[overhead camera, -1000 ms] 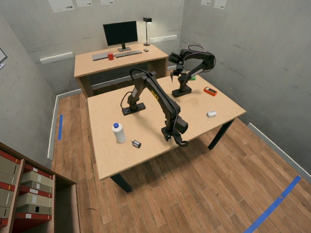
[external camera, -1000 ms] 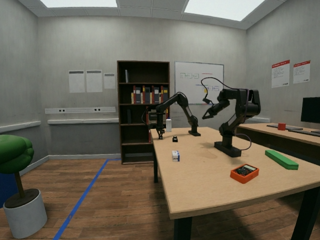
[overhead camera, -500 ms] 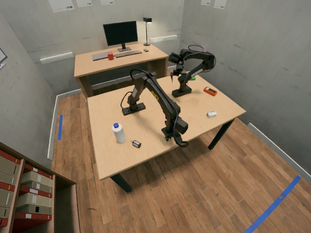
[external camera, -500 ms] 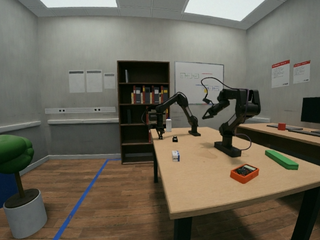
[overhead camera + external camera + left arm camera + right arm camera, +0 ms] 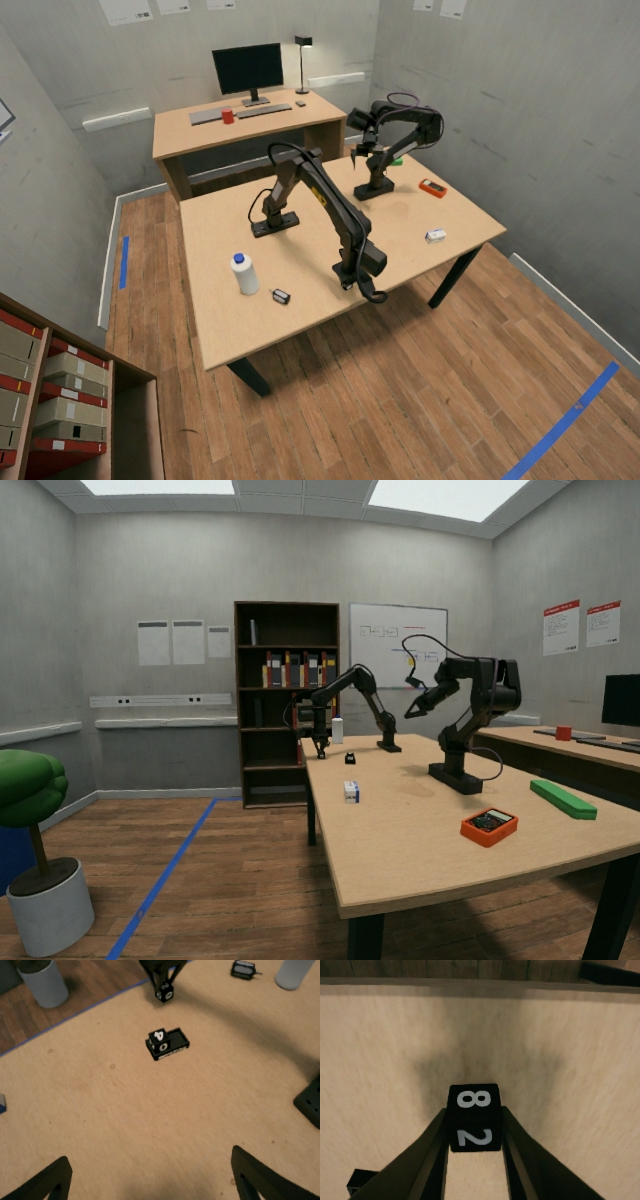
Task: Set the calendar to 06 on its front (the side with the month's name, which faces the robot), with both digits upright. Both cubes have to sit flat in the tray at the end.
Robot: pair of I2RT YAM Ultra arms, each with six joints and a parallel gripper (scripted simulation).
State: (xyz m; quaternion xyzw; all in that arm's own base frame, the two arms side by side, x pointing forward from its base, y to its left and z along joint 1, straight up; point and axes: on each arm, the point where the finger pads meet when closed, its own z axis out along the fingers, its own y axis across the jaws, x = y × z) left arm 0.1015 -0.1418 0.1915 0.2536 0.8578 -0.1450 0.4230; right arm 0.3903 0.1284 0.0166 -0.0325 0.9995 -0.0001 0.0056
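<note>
My right hand is 12 cm past the black calendar tray, 9 cm to the right of it and 2 cm above it. From my right hand the other things lie so: orange meter 27 cm behind, 67 cm to the left, 1 cm below.
</note>
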